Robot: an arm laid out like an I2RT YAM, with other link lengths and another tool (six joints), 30 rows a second.
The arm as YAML. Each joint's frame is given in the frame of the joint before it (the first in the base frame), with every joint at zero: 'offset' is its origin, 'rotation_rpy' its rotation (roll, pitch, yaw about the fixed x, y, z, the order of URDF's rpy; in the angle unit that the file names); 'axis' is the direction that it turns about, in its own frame. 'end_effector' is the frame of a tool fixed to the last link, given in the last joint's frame.
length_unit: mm
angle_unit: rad
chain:
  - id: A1
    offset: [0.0, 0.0, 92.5]
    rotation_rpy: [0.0, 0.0, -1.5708]
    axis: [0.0, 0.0, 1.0]
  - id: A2
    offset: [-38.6, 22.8, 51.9]
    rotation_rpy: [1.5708, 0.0, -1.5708]
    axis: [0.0, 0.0, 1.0]
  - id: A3
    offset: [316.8, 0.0, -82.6]
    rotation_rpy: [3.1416, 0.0, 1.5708]
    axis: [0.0, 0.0, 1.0]
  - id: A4
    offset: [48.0, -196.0, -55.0]
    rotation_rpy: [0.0, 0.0, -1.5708]
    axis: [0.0, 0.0, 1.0]
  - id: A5
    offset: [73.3, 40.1, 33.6]
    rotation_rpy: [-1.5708, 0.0, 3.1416]
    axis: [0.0, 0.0, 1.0]
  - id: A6
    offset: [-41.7, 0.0, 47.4]
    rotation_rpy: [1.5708, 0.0, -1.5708]
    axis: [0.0, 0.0, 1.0]
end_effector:
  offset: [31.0, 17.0, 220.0]
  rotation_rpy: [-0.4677, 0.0, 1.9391]
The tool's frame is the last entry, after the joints.
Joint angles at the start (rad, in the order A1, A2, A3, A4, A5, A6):
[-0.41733, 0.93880, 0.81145, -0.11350, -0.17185, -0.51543]
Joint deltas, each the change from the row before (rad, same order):
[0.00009, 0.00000, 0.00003, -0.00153, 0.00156, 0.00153]
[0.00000, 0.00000, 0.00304, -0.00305, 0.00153, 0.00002]
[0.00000, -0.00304, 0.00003, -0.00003, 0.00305, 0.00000]
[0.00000, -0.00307, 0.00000, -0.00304, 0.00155, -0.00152]
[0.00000, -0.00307, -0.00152, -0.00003, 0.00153, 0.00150]
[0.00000, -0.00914, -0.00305, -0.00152, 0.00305, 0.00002]
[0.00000, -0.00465, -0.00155, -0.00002, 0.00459, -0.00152]
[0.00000, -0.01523, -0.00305, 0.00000, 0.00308, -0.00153]
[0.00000, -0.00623, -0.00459, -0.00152, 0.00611, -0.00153]
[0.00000, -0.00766, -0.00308, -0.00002, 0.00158, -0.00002]
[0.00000, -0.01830, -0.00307, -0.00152, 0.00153, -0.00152]
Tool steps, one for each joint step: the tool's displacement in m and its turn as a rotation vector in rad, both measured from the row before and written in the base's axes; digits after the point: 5 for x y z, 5 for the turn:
[-0.00027, -0.00030, -0.00054, 0.00171, 0.00117, -0.00179]
[-0.00022, -0.00035, 0.00060, -0.00031, 0.00015, -0.00149]
[-0.00084, -0.00051, 0.00103, -0.00190, -0.00248, -0.00296]
[-0.00092, -0.00004, 0.00010, -0.00178, 0.00048, -0.00115]
[-0.00079, -0.00009, 0.00017, 0.00047, -0.00160, -0.00184]
[-0.00221, 0.00010, 0.00096, -0.00248, -0.00389, -0.00297]
[-0.00136, -0.00072, 0.00078, -0.00364, -0.00201, -0.00412]
[-0.00318, 0.00052, 0.00350, -0.00700, -0.01047, -0.00267]
[-0.00207, -0.00085, -0.00082, -0.00270, 0.00082, -0.00564]
[-0.00169, 0.00029, 0.00088, -0.00218, -0.00403, -0.00154]
[-0.00372, 0.00121, 0.00389, -0.00728, -0.01201, -0.00119]

